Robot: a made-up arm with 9 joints.
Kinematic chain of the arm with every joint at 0, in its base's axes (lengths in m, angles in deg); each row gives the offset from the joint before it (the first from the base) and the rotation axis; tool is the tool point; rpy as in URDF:
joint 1: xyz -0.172 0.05 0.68 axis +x
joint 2: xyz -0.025 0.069 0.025 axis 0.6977 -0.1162 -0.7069
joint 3: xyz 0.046 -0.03 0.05 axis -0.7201 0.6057 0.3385
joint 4: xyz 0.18 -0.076 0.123 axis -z
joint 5: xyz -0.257 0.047 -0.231 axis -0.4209 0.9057 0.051
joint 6: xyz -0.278 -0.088 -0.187 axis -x
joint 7: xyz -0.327 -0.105 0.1 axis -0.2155 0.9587 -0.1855
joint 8: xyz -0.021 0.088 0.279 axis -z
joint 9: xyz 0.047 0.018 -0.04 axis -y
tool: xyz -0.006 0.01 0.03 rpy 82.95 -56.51 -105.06
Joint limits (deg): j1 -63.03..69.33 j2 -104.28..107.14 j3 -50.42..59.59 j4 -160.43..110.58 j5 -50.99..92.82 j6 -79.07..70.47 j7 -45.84..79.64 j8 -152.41..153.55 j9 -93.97..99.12
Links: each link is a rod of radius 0.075 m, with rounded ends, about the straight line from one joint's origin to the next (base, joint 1, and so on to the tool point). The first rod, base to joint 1, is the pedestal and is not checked.
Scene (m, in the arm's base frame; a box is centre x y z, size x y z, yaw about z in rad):
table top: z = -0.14
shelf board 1: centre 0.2 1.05 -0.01 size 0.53 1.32 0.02 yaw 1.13
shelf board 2: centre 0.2 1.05 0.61 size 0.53 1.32 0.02 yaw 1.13
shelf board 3: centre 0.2 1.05 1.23 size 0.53 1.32 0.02 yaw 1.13
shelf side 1: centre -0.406 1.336 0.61 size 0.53 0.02 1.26 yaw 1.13
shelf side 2: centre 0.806 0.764 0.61 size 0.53 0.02 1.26 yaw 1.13
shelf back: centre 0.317 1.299 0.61 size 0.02 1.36 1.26 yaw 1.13
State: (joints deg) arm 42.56 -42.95 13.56 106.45 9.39 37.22 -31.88 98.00 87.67
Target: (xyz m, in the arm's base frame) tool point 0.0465 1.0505 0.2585
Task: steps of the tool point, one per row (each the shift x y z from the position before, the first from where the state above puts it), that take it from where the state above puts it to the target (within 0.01 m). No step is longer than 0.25 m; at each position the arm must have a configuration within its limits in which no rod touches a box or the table.
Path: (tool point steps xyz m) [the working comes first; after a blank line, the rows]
Joints at the target: 15.93 -37.16 10.42 110.58 -8.48 58.19 -43.36 96.90 83.94
Straight joint move there: touches shelf board 2.

1: -0.0490 -0.0771 0.0098
2: -0.0422 -0.0850 0.0032
3: -0.0369 -0.0897 -0.0034
4: -0.0339 -0.0919 -0.0095
5: 0.0436 0.0576 -0.2124
6: 0.0661 -0.0106 -0.2199
7: 0.0841 -0.0817 -0.2024
8: 0.0500 0.0869 -0.0059
9: 0.0431 0.0827 -0.0045
10: 0.0357 0.0766 -0.0015
11: 0.0281 0.0695 0.0029
12: 0.0208 0.0610 0.0091

